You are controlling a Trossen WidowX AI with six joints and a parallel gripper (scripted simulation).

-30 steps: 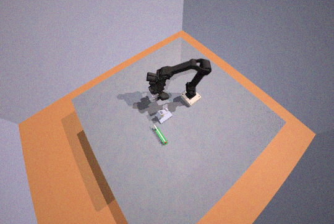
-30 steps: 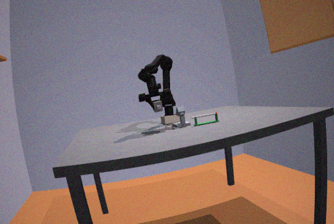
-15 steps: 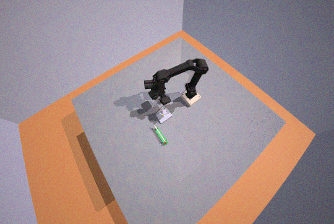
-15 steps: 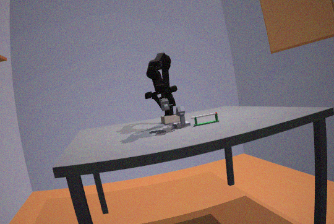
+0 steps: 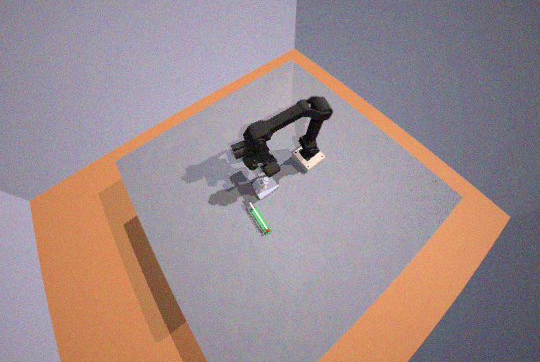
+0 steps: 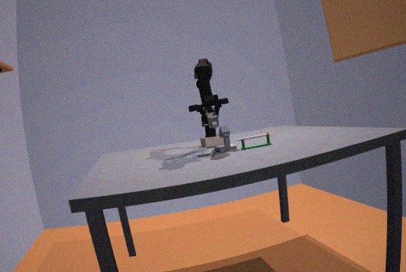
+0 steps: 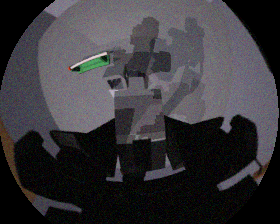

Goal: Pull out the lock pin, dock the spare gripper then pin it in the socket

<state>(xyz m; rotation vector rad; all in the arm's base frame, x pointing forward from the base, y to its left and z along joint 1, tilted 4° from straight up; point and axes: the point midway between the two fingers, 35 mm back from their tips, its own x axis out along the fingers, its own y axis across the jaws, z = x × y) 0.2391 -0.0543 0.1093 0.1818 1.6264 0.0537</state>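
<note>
The green bar-shaped rack lies 150 mm to the left of my gripper tip, 150 mm ahead of it and 110 mm below it. From my gripper tip the other things lie so: spare gripper: 10 mm above; then grey socket mount: 80 mm below, 50 mm ahead, 40 mm to the left.
</note>
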